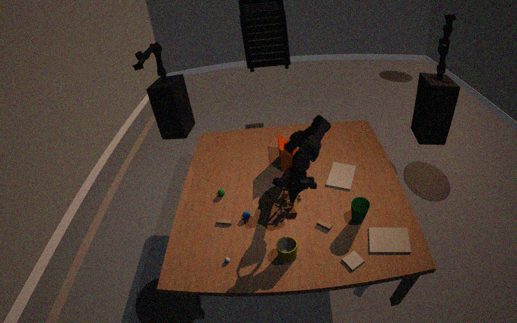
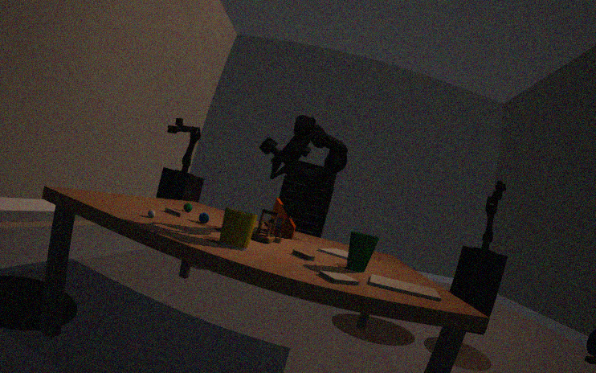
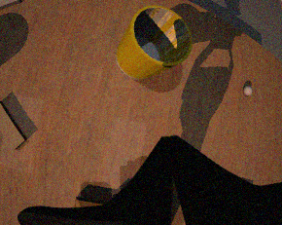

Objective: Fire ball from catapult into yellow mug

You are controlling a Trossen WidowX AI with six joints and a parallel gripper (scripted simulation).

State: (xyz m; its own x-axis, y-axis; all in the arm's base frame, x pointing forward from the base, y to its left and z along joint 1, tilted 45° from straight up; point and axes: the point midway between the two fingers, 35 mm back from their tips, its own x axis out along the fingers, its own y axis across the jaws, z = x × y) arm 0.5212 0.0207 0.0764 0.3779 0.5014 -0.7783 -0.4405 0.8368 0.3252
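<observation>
The dark ball is 290 mm behind my gripper tip, 40 mm to the right of it and 150 mm below it. Round my gripper tip: yellow mug 140 mm ahead, 10 mm to the right, 190 mm below; small wooden catapult 220 mm behind, 20 mm to the right, 160 mm below; blue ball 90 mm behind, 240 mm to the right, 200 mm below.
</observation>
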